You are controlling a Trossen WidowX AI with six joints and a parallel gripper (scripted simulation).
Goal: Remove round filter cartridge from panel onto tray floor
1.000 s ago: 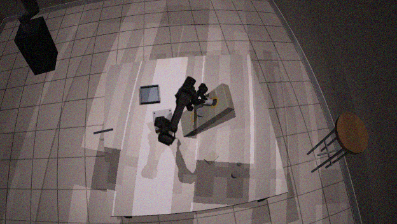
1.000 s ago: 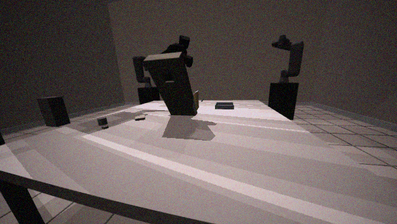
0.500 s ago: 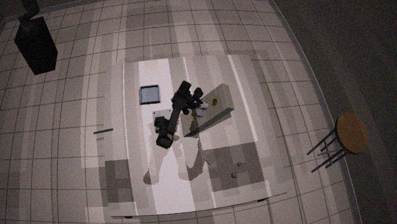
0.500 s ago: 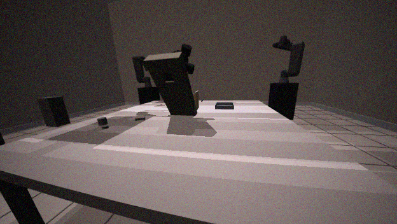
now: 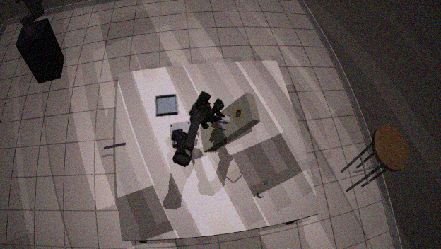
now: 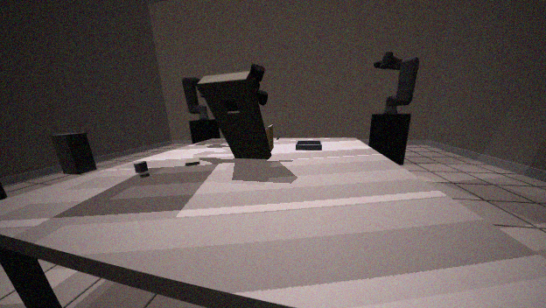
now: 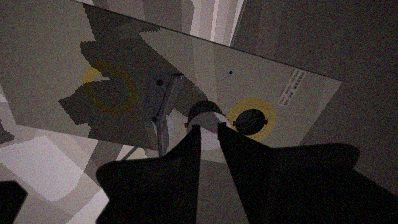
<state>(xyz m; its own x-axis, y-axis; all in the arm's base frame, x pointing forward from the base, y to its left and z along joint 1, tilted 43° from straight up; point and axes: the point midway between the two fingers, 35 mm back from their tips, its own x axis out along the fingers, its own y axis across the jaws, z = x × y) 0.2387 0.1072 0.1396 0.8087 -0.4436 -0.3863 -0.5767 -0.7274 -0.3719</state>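
The round filter cartridge is 10 mm ahead of my gripper tip and 20 mm below it. Round my gripper tip: flat tile: 30 mm ahead, 280 mm to the right, 250 mm below; square tray: 310 mm behind, 310 mm to the left, 250 mm below.
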